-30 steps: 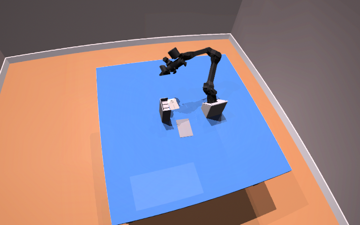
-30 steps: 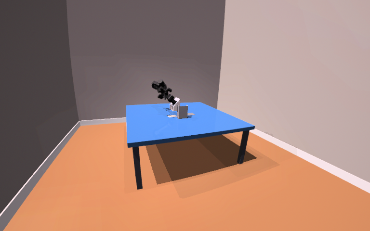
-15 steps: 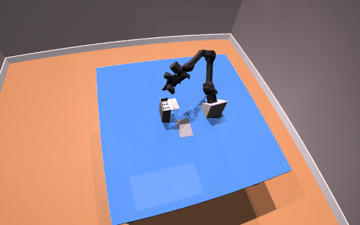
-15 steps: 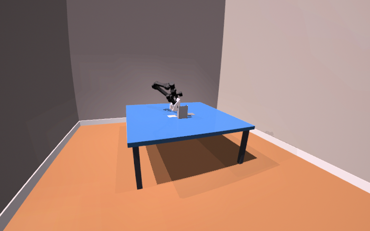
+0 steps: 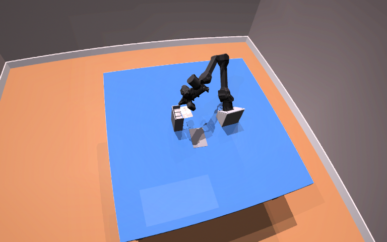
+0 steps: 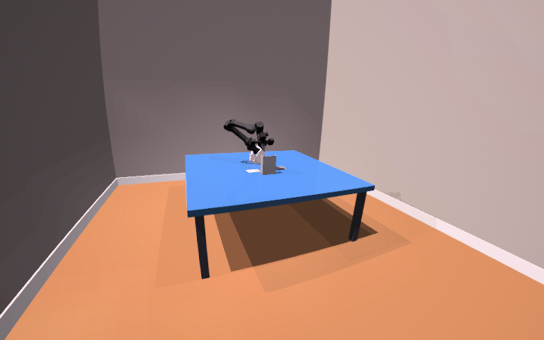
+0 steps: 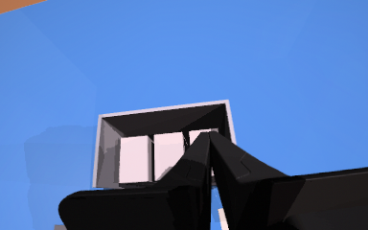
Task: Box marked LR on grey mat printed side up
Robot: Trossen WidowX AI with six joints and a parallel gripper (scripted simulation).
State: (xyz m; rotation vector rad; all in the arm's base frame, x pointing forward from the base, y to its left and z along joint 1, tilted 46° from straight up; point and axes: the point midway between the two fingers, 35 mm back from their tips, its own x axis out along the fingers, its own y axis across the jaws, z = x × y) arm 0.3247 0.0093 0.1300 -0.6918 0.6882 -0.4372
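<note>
The white box lies 12 cm below my gripper tip and 1 cm to the right of it. Round my gripper tip: flat white piece: 18 cm below, 9 cm behind, 5 cm to the right; grey mat: 18 cm to the left, 18 cm below, 9 cm behind.
</note>
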